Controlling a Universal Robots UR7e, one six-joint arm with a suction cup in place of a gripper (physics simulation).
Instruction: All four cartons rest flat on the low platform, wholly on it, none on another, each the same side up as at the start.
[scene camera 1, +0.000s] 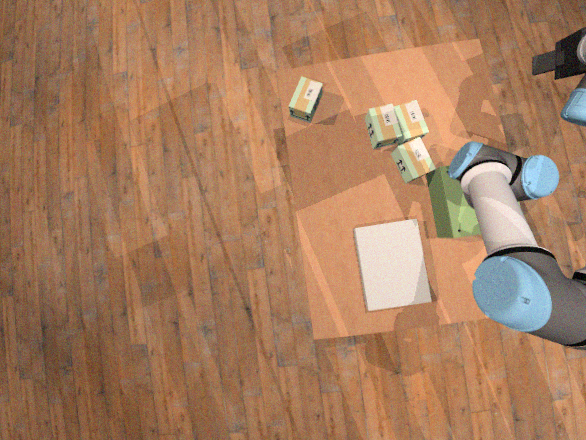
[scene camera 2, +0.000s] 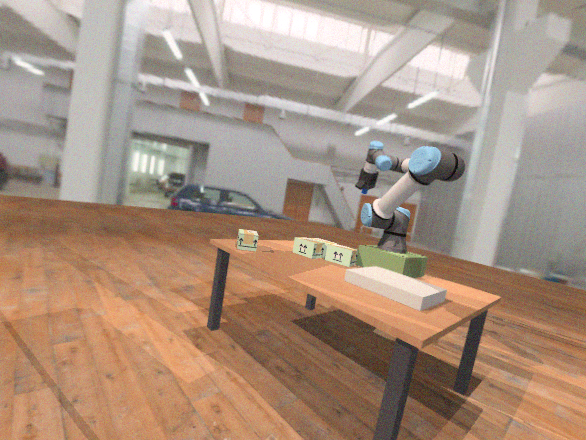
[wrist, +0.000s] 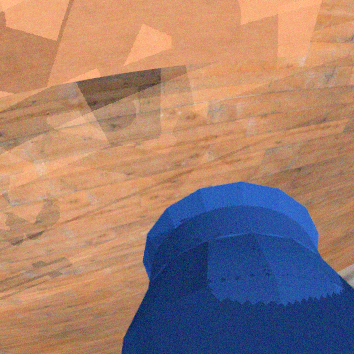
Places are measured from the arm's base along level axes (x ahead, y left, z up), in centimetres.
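Pixels of known places: hand, its tool point: (scene camera 2: 364, 192) (wrist: 232, 263); arm's base, origin of its link: (scene camera 2: 391, 250).
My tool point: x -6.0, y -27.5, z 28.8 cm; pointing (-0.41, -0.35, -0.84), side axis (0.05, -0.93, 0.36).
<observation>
For each thing: its top centre in the pictures, then the offset to it from my tool point. Level surfaces: height alone.
- second carton, centre of its top: (scene camera 1: 385, 122) (scene camera 2: 309, 240) dx +35.2, dy -5.3, dz -31.4 cm
- third carton, centre of its top: (scene camera 1: 411, 119) (scene camera 2: 322, 240) dx +25.2, dy -4.8, dz -31.4 cm
- fourth carton, centre of its top: (scene camera 1: 416, 157) (scene camera 2: 342, 247) dx +26.3, dy +10.6, dz -31.4 cm
- low platform, centre of its top: (scene camera 1: 393, 264) (scene camera 2: 395, 279) dx +41.3, dy +49.4, dz -34.8 cm
- wooden table, height of its surface: dz -39.6 cm
Four green-and-tan cartons rest on the table. One carton (scene camera 1: 306, 99) (scene camera 2: 247, 240) stands alone near the far-left corner. A second carton (scene camera 1: 384, 126) (scene camera 2: 308, 247) and a third carton (scene camera 1: 411, 120) stand side by side, very close together. A fourth carton (scene camera 1: 413, 159) (scene camera 2: 340, 254) is close by them, beside the green block. The low platform (scene camera 1: 392, 266) (scene camera 2: 392, 286) is a pale flat slab with no carton on it. My blue suction cup (scene camera 2: 364, 191) (wrist: 232, 220) is open, holds nothing and hangs high, away from the cartons, beyond the table edge in the wrist view.
A green block (scene camera 1: 444, 205) (scene camera 2: 391, 260), taller than the platform, stands between the cartons and the arm's base, partly hidden by the arm in scene camera 1. The wooden table (scene camera 1: 330, 300) (scene camera 2: 320, 285) has dark legs. My arm (scene camera 1: 500, 215) (scene camera 2: 397, 192) reaches over its right side.
</observation>
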